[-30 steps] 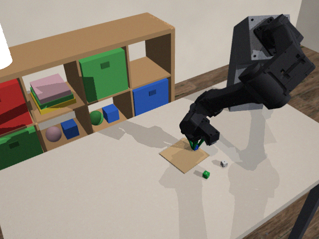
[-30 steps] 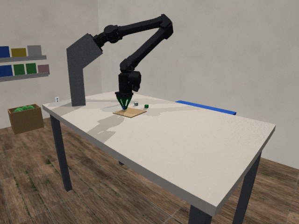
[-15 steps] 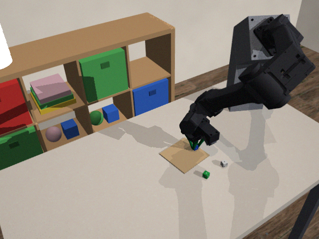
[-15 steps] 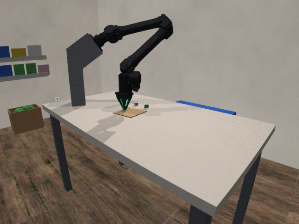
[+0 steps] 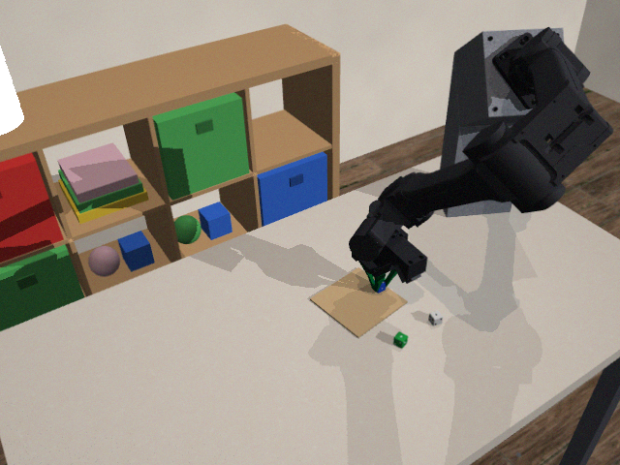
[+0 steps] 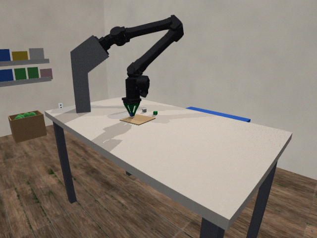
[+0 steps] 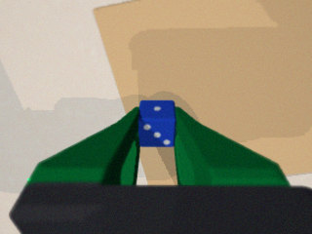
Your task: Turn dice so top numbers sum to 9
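My hand is right at the blue die. The rest, counted from my hand: tan mat: 5 cm ahead, 2 cm below; green die: 14 cm to the left, 4 cm ahead, 1 cm below; white die: 12 cm to the left, 5 cm behind, 1 cm below.
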